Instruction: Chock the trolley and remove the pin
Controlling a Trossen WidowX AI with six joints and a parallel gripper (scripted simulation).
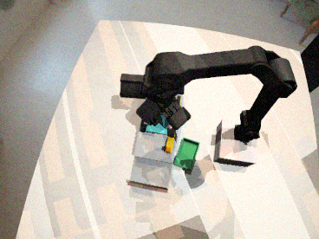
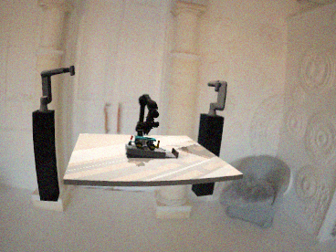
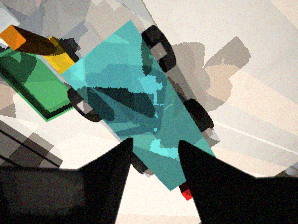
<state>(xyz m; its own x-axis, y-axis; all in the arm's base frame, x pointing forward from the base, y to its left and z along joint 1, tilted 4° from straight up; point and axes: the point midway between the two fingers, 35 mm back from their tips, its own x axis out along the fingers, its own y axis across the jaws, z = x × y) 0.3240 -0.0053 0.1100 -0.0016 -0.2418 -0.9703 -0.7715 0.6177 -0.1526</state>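
The red-headed stop pin is 20 mm behind my gripper tip, 120 mm to the right of it and 50 mm below it. Round my gripper tip: teal trolley 10 mm ahead, 10 mm to the right, 70 mm below; green tray 120 mm behind, 110 mm to the left, 190 mm below; yellow chock 40 mm behind, 100 mm to the left, 100 mm below.
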